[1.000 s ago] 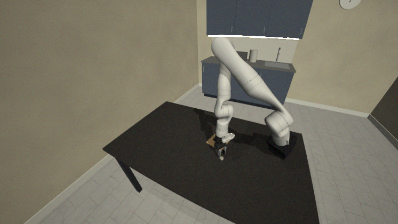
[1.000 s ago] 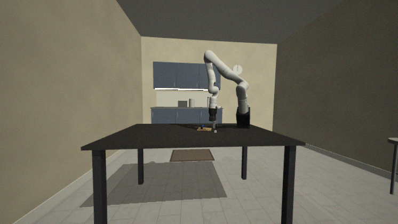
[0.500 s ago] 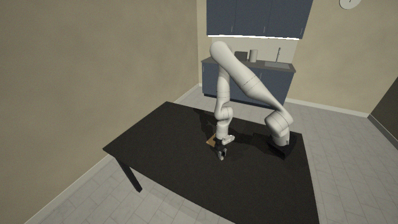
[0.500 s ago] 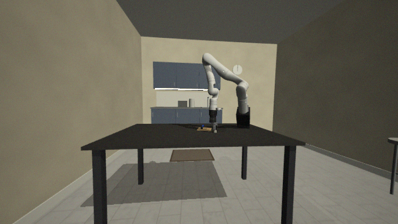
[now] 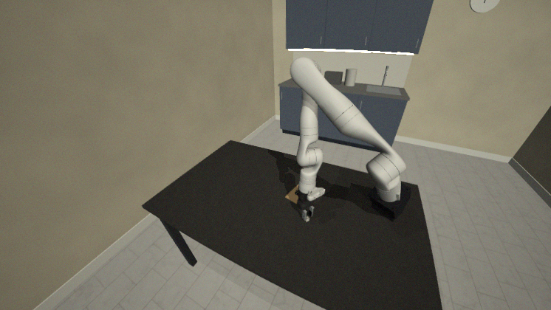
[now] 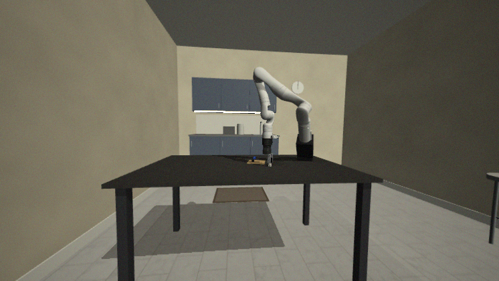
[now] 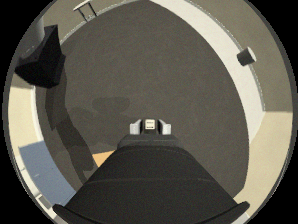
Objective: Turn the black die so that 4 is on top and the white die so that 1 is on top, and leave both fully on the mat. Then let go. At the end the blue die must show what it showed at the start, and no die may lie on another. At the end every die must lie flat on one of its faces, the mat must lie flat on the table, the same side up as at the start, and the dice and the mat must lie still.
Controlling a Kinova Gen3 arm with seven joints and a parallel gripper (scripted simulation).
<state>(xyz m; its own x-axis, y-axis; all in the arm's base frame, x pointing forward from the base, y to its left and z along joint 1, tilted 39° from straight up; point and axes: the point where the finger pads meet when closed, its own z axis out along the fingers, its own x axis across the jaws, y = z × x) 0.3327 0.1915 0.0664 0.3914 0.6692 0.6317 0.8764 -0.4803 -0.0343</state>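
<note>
Right now my hand is 4 cm above the white die. The rest, counted from my hand: tan mat 14 cm to the right, 10 cm ahead, 4 cm below; black die 13 cm to the right, 13 cm ahead, 3 cm below; blue die 28 cm to the right, 12 cm ahead, 4 cm below.
</note>
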